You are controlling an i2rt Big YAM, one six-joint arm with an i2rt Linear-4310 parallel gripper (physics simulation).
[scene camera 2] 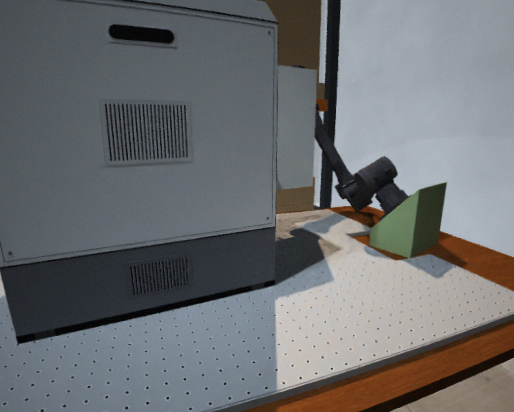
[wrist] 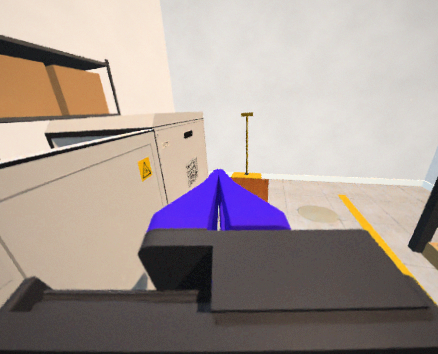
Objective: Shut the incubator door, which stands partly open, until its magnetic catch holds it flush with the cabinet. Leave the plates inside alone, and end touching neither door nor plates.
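Pixels of known places: gripper, between the fingertips: (wrist: pixel 218 176); arm's base, origin of its link: (scene camera 2: pixel 400 210).
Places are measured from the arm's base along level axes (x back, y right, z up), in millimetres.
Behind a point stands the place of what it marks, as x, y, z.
The incubator cabinet (scene camera 2: pixel 225 125) @(-589, -52, 244) (wrist: pixel 177 150) @(-589, 269, 345) fills the left of the scene view; its vented side faces that camera. The incubator door (scene camera 2: pixel 296 130) @(-215, 254, 233) (wrist: pixel 75 210) @(-231, 274, 353) stands partly open. In the wrist view its outer face bears a yellow warning label, and a dark gap shows between its top edge and the cabinet top. My gripper (wrist: pixel 218 176) @(-203, 451, 405) is shut and empty, with its blue fingertips together, to the right of the door in the wrist view. Whether the gripper or wrist touches the door I cannot tell. In the scene view the door hides most of the gripper. The plates do not show.
My arm (scene camera 2: pixel 332 155) @(88, 413, 131) rises behind the door from beside a green wedge block (scene camera 2: pixel 427 225) @(17, -80, -28) on the perforated table top (scene camera 2: pixel 320 345) @(-525, -258, -93). A dark rack (scene camera 2: pixel 331 110) (wrist: pixel 113 90) stands behind. In the wrist view, a yellow-handled object (wrist: pixel 247 145) stands by the wall beyond the fingertips.
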